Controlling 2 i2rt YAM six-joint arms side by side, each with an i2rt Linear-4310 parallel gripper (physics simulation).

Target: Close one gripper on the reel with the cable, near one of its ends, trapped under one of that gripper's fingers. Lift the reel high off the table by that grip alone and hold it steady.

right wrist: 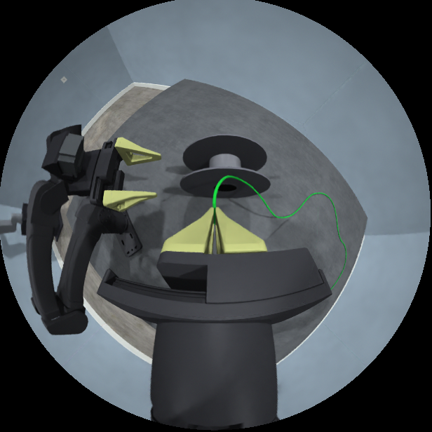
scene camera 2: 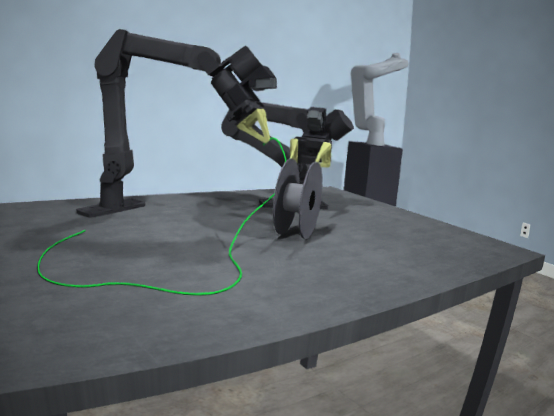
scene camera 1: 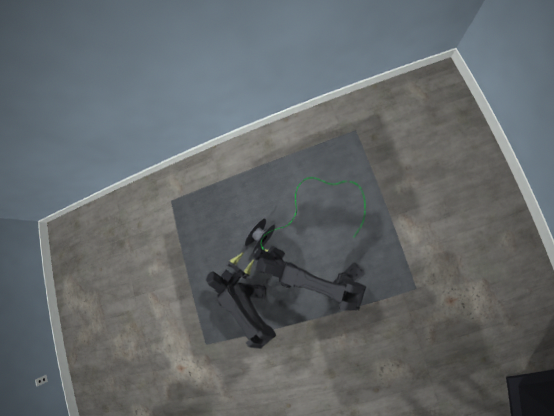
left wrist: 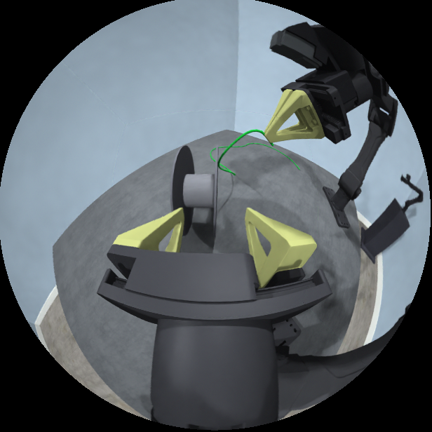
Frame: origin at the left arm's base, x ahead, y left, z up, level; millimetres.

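Seen in the pictures: left gripper, between the fingertips: (scene camera 2: 303, 162) (scene camera 1: 248, 256); right gripper, between the fingertips: (scene camera 2: 268, 141) (scene camera 1: 265, 250); left arm's base, origin of its link: (scene camera 1: 248, 290); right arm's base, origin of its link: (scene camera 2: 111, 209).
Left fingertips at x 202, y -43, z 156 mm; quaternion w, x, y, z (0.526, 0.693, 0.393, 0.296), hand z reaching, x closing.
Note:
Pixels of each thing's top centre, then the offset from my left fingertips to it. "pt": a spot on its surface instead. Level surfaces: height alone.
- grey reel, centre of its top: (scene camera 2: 302, 160) (scene camera 1: 255, 234) dy -34, dx +107, dz +19 mm
- green cable, a spot on its surface: (scene camera 2: 230, 255) pt dy -207, dx +262, dz -152 mm
- dark table, height of its surface: dz -156 mm
The grey reel (scene camera 1: 258, 233) (scene camera 2: 292, 196) (left wrist: 199, 190) (right wrist: 225, 161) stands on the table on its two flange rims. My left gripper (scene camera 1: 247, 256) (scene camera 2: 307, 164) (left wrist: 214, 212) (right wrist: 158, 174) is partly open, its fingers pointing at the reel without gripping it. My right gripper (scene camera 1: 266, 250) (scene camera 2: 267, 141) (left wrist: 266, 138) (right wrist: 214, 212) is shut on the green cable (scene camera 1: 296, 200) (scene camera 2: 230, 255) (left wrist: 255, 131) (right wrist: 283, 217) near one end, raised beside the reel. The cable bends down past the flange on the right gripper's side; whether it touches is unclear. Its remaining length lies on the table.
The dark table (scene camera 1: 220, 215) (scene camera 2: 400, 280) carries both arms, whose wrists are close together in scene camera 1. The cable's far end lies toward the right arm's base (scene camera 2: 111, 205). A pale robot arm (scene camera 2: 364, 95) stands on a dark pedestal (scene camera 2: 372, 172) beyond the table.

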